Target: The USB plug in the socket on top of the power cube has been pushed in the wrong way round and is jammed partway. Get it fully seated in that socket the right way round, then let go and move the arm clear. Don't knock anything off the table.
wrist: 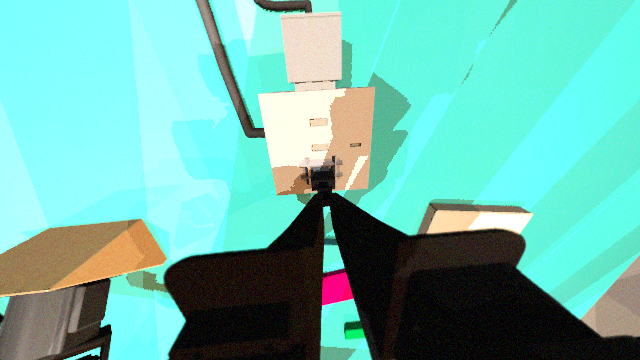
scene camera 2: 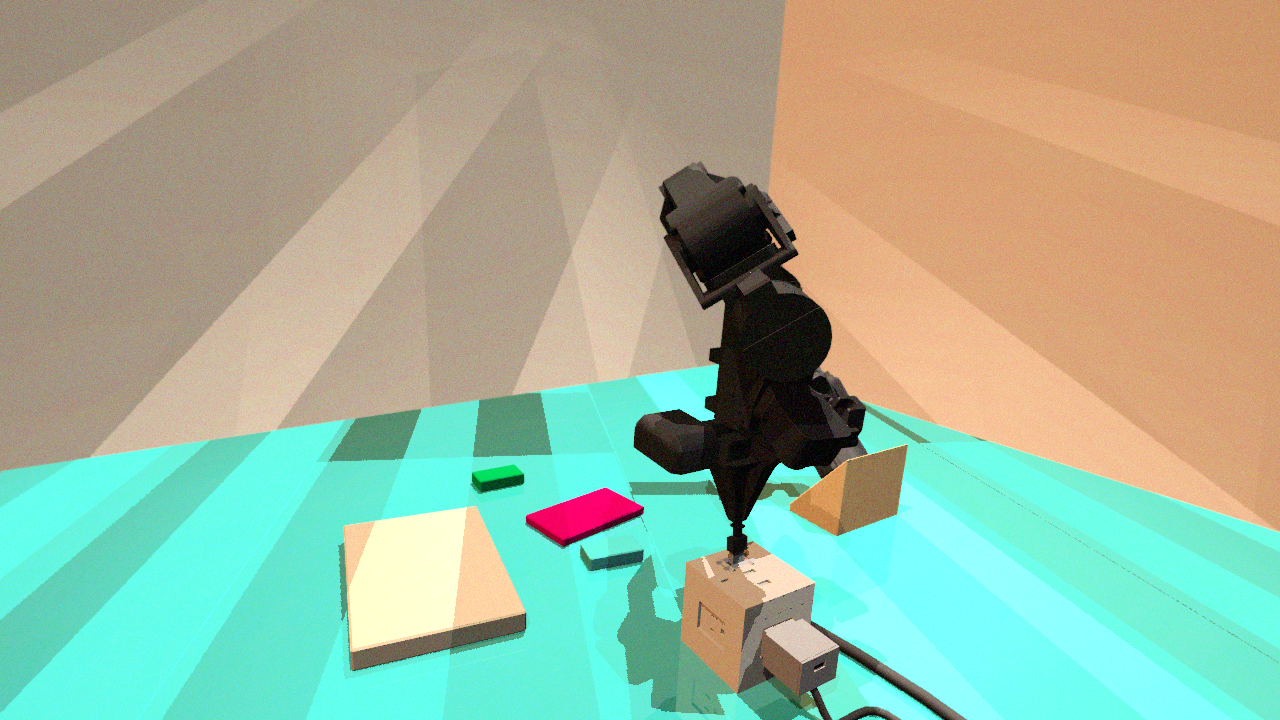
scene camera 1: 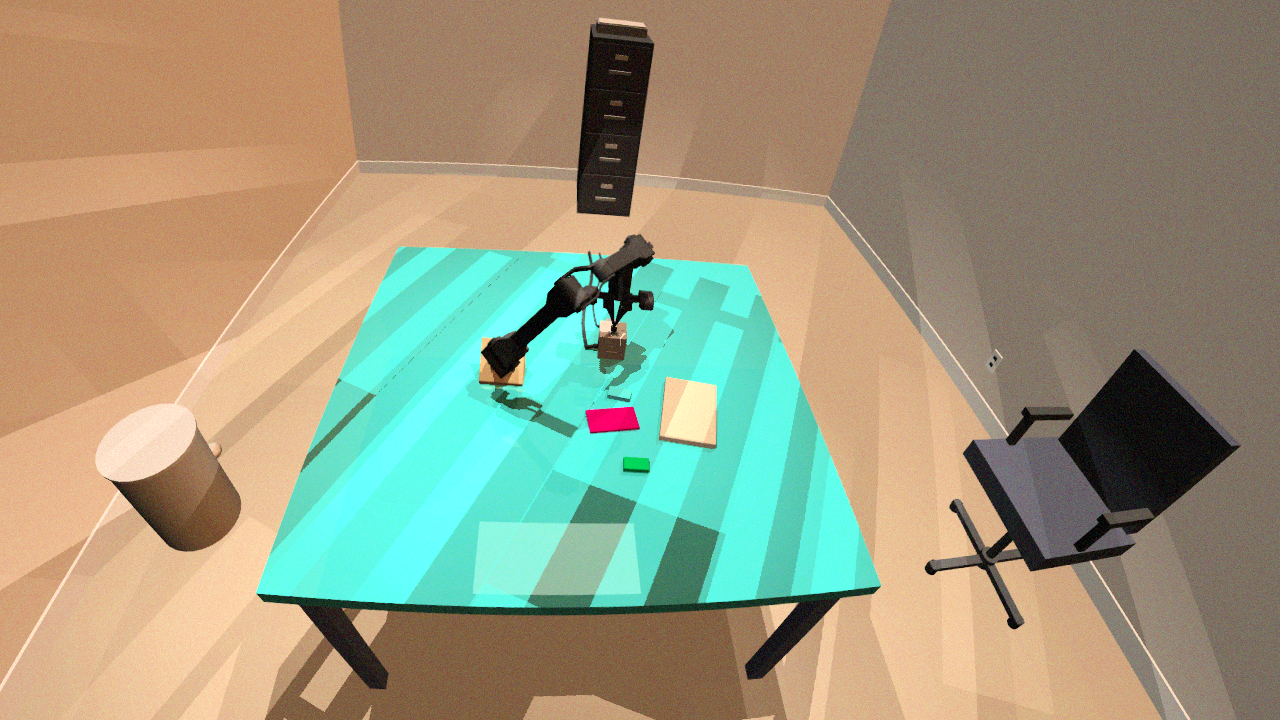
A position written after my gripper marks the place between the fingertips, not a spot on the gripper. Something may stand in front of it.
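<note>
My gripper (scene camera 2: 736,520) holds a dark USB plug; in the same view are a green block (scene camera 2: 495,478), a small teal block (scene camera 2: 610,552), a magenta block (scene camera 2: 570,521) and a tan book (scene camera 2: 417,584). Visible at the wrist: my gripper (wrist: 325,199), the magenta block (wrist: 336,288) and the tan book (wrist: 438,217). A further view has the magenta block (scene camera 1: 609,420), the tan book (scene camera 1: 688,416) and my gripper (scene camera 1: 614,323).
</note>
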